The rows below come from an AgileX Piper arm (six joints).
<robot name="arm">
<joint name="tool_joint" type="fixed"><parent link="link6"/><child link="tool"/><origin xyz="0 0 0" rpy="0 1.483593 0"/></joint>
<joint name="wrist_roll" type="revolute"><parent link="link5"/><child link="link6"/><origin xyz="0.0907 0 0.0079"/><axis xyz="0.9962 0 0.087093"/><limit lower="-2.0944" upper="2.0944"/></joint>
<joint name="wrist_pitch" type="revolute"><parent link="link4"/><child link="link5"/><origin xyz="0 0 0"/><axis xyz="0 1 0"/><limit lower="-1.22" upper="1.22"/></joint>
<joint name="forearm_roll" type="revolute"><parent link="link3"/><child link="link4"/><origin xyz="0.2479 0 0.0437"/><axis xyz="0.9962 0 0.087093"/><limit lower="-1.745" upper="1.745"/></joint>
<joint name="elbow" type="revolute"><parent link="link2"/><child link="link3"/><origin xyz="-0.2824 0 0.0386"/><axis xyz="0 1 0"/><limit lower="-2.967" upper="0"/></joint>
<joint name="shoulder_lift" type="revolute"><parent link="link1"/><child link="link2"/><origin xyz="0 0 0"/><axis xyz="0 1 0"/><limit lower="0" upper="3.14"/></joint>
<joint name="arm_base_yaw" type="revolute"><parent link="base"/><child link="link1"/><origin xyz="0 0 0.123"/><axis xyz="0 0 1"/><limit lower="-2.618" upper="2.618"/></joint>
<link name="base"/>
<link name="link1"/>
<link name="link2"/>
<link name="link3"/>
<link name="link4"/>
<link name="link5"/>
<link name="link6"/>
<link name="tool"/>
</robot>
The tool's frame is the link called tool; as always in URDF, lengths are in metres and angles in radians.
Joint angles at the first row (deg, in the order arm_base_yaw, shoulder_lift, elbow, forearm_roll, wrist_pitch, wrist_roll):
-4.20 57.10 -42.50 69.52 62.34 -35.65
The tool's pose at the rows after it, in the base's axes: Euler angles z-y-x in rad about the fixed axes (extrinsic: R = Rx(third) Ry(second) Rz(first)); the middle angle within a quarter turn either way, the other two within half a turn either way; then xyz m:
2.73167 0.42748 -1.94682 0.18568 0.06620 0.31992
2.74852 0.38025 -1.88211 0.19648 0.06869 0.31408
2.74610 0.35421 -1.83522 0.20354 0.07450 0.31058
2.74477 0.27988 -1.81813 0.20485 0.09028 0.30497
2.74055 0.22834 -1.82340 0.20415 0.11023 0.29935
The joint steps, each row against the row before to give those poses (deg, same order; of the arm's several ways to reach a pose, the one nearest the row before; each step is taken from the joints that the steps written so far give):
0.00 4.52 -0.11 5.19 2.70 -3.94
0.05 3.82 0.01 4.27 2.71 -2.68
1.51 2.42 -0.01 3.32 0.49 -2.23
4.37 2.12 0.00 1.41 -0.01 -1.19
5.83 1.53 0.01 1.15 -2.89 -0.78

